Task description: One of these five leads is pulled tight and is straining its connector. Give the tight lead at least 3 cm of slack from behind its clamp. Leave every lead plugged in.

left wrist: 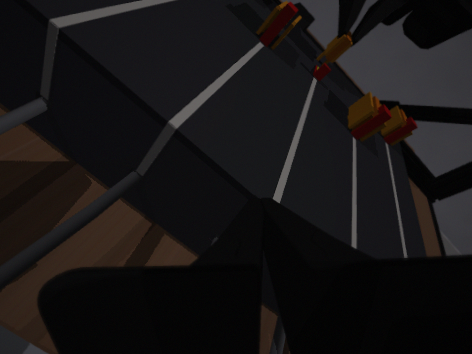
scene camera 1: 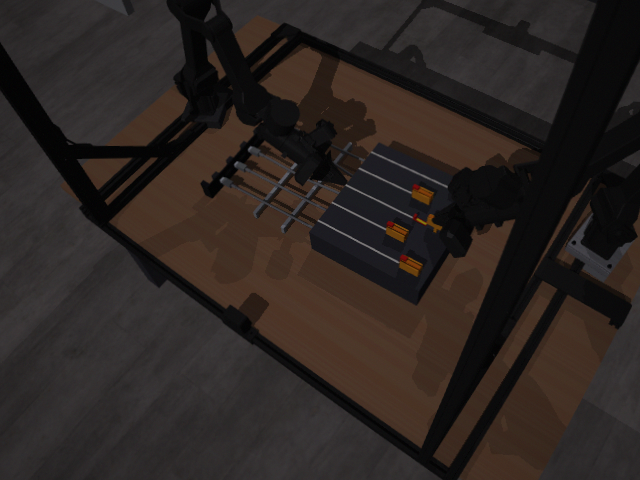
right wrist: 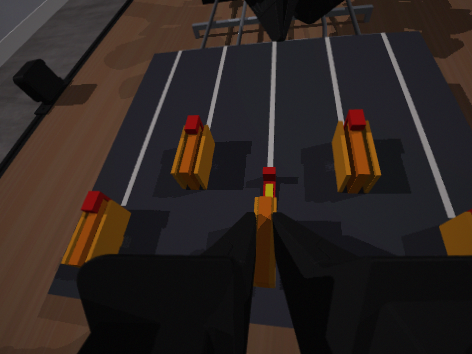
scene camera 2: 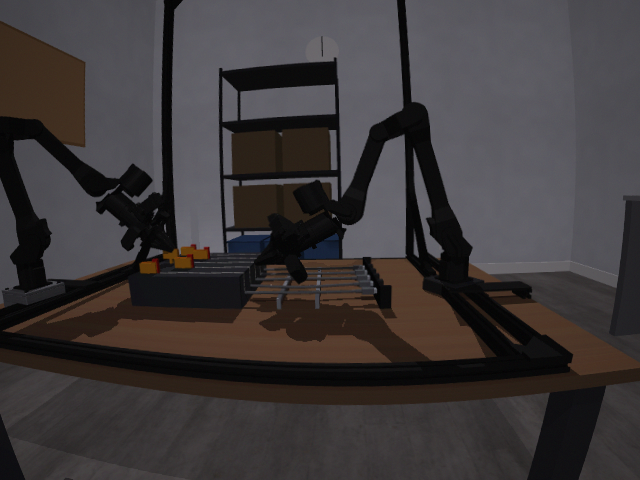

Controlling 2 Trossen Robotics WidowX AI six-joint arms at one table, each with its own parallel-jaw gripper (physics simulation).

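Frame: origin at the left arm's base, x ahead, y left, z up, level; metres.
Seen in the pictures: left gripper, fingertip midpoint: [left wrist: 259, 208] [scene camera 1: 346, 183] [right wrist: 279, 42] [scene camera 2: 254, 263]; right gripper, fingertip midpoint: [left wrist: 347, 40] [scene camera 1: 433, 219] [right wrist: 263, 221] [scene camera 2: 173, 250]; left arm's base, link origin: [scene camera 1: 204, 105] [scene camera 2: 453, 279]; right arm's base, link origin: [scene camera 1: 601, 241] [scene camera 2: 33, 286].
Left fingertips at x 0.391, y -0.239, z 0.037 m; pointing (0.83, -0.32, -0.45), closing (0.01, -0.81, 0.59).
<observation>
Offsets run from my left fingertips to a thing's middle. "pt": to the spot under its first point.
Five grey leads run from a black end bar [scene camera 1: 214, 184] [scene camera 2: 378, 282] across two grey crossbars {pt dy -0.004, dx -0.161, dz -0.047 m} [scene camera 1: 275, 192] onto a dark block {pt dy -0.105, dx +0.024, dz +0.002 m} [scene camera 1: 351, 225] [scene camera 2: 190, 290] [right wrist: 241, 105]. Orange clamps {pt dy -0.029, dx +0.163, dz +0.023 m} [scene camera 1: 423, 194] [right wrist: 193, 154] with red tips sit at the lead ends. My right gripper [scene camera 1: 444, 224] [scene camera 2: 163, 248] [right wrist: 263, 221] is shut on the orange clamp piece {pt dy -0.097, dx +0.182, dz +0.029 m} [scene camera 1: 431, 221] [right wrist: 265, 211] [left wrist: 338, 47] of the middle lead {pt dy -0.036, dx +0.066, dz +0.002 m} [scene camera 1: 375, 199] [right wrist: 272, 105] [left wrist: 294, 140]. My left gripper [scene camera 1: 337, 179] [scene camera 2: 299, 273] [left wrist: 259, 208] is shut and empty, over the middle lead at the block's near edge.
A black frame [scene camera 1: 413, 81] rims the brown table. The right arm's post stands at the right in scene camera 1. A shelf rack [scene camera 2: 221, 143] with cardboard boxes and blue bins [scene camera 2: 247, 244] stands behind the table.
</observation>
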